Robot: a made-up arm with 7 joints.
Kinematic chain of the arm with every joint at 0, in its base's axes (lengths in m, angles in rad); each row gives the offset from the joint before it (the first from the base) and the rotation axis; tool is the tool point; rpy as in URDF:
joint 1: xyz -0.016 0.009 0.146 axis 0 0.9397 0.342
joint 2: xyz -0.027 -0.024 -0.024 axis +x
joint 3: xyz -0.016 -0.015 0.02 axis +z
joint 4: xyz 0.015 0 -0.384 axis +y
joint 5: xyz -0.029 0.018 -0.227 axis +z
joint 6: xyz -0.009 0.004 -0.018 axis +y
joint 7: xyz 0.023 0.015 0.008 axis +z
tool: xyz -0.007 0.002 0.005 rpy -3.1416 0 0
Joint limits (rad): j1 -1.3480..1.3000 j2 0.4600..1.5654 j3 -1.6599..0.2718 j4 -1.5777..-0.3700 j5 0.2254..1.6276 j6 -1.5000..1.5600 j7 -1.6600..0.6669
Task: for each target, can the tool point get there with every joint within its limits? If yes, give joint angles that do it. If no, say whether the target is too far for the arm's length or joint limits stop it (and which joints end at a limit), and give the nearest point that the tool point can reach.
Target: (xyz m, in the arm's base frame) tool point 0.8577 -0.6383 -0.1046
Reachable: no: too far | nearest point 0.5116 -0.1855 -0.0170 | short by 0.577 m
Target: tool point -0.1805 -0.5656 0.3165
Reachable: no: joint limits stop it (at a limit: joint 1, joint 2, joint 3, joint 4, joint 5, joint 7) | nearest point -0.4394 -0.2203 -0.0276 | short by 0.552 m
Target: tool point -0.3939 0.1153 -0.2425
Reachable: yes | joints 0.9660 0.7443 -1.0187 -1.2979 1.4575 0.8628 -1.0709
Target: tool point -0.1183 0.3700 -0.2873
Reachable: yes | joints 0.5029 0.9096 -0.4653 -1.0330 1.2148 1.2263 -1.3538
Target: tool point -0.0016 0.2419 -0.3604
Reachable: yes | joints 0.1161 0.9378 -1.2421 -1.2010 0.4285 1.3269 -0.7696
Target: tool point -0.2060 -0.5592 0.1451
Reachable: no: joint limits stop it (at a limit: joint 1, joint 2, joint 3, joint 4, joint 5, joint 7) | nearest point -0.4358 -0.2253 -0.0389 | short by 0.445 m
